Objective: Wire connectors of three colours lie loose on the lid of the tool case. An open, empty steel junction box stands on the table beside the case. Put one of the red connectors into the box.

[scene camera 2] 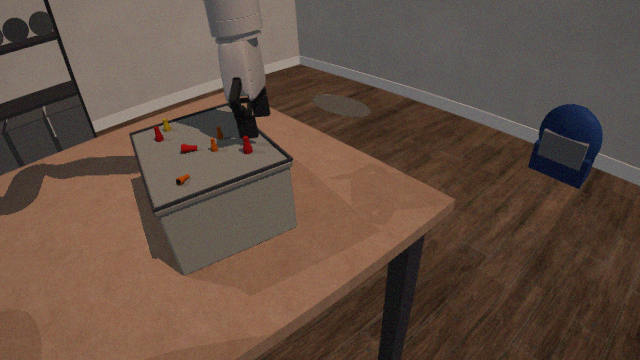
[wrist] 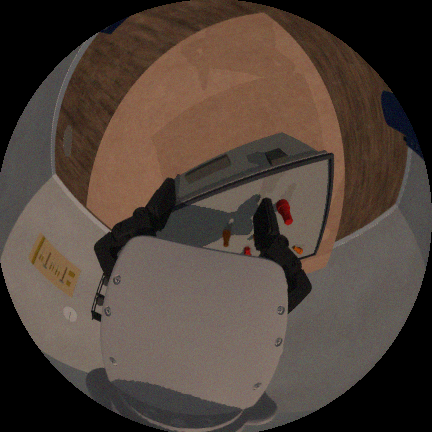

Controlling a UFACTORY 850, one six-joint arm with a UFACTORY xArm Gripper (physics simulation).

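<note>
A red connector (scene camera 2: 247,145) (wrist: 284,211) stands on the tool case lid (scene camera 2: 200,170) (wrist: 310,190), near its right edge in the scene view. Another red connector (scene camera 2: 158,134) stands at the far left of the lid, and a third red connector (scene camera 2: 188,148) lies on its side near the middle. A red connector (wrist: 247,251) shows partly at the edge of the gripper body in the wrist view. My gripper (scene camera 2: 255,122) (wrist: 216,197) is open and empty, above the lid's far right edge, behind the nearest red connector in the scene view. The junction box does not show in either view.
A yellow connector (scene camera 2: 166,125) stands at the far left. Orange connectors (scene camera 2: 214,145) (scene camera 2: 219,132) (wrist: 226,237) stand near the middle, and another orange connector (scene camera 2: 183,179) (wrist: 297,249) lies nearer the front. The case stands on a wooden table (scene camera 2: 340,220) (wrist: 225,65).
</note>
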